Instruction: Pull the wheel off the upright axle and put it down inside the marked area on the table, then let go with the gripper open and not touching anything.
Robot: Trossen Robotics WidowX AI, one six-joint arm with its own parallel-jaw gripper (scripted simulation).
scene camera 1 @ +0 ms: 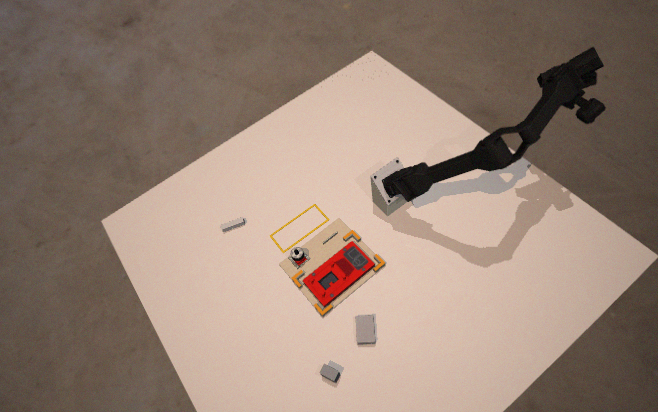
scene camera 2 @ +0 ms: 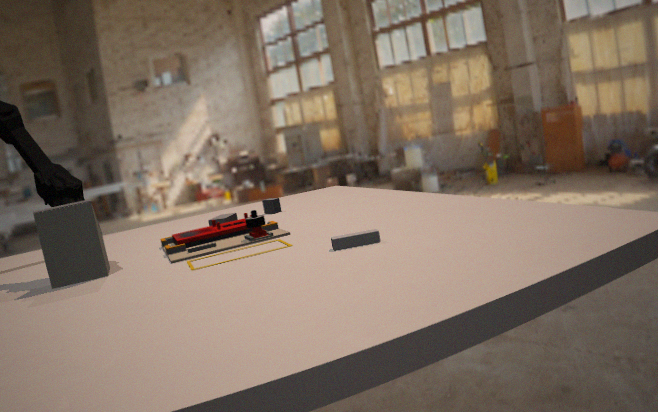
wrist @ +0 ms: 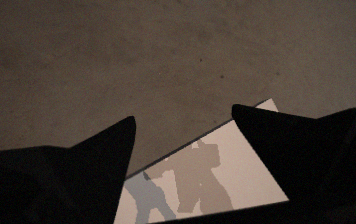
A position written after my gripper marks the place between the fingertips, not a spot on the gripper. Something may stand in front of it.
Observation:
My gripper (scene camera 1: 582,114) is open, with nothing in its grasp. I also see a red fixture (scene camera 1: 346,267).
My gripper is seen too in the wrist view (wrist: 184,115). The wrist view does not show the red fixture: it is out of frame.

